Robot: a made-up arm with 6 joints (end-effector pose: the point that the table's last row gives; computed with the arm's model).
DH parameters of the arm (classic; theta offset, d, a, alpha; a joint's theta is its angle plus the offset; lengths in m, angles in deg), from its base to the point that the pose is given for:
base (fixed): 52.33 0 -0.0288 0
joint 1: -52.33 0.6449 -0.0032 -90
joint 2: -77.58 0 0.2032 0
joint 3: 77.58 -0.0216 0.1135 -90
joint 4: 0 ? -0.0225 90
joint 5: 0 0.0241 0.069 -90
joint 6: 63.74 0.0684 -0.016 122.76
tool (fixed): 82.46 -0.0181 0 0
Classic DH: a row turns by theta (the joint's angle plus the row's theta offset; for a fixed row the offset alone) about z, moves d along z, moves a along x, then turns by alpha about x.
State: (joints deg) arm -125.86 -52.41 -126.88 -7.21 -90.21 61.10
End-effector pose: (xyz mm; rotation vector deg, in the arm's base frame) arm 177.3 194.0 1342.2 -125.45 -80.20 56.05
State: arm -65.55 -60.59 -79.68 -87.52 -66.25 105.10
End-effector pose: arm 99.9 -131.0 1260.7 -51.85 -56.45 9.45
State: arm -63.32 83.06 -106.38 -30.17 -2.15 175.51
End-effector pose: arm 287.4 -563.8 66.2 102.01 -24.29 -143.34
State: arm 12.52 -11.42 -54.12 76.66 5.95 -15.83
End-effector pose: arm 658.6 95.3 692.6 33.14 0.83 -7.14
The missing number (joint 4, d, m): 0.6056
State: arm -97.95 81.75 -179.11 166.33 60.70 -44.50
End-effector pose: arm -156.3 -868.7 898.5 28.39 -111.86 -26.26
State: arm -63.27 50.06 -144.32 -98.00 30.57 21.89
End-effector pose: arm 334.1 -818.7 867.9 -95.83 47.41 -50.48
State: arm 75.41 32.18 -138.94 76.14 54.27 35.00
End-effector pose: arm 136.6 728.6 1126.4 58.17 64.09 76.51
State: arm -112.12 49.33 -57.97 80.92 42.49 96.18
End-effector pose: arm -179.6 -427.4 55.9 -86.72 20.01 56.66
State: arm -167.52 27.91 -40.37 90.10 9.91 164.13
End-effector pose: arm -435.8 -38.2 147.3 -0.67 61.58 -45.88
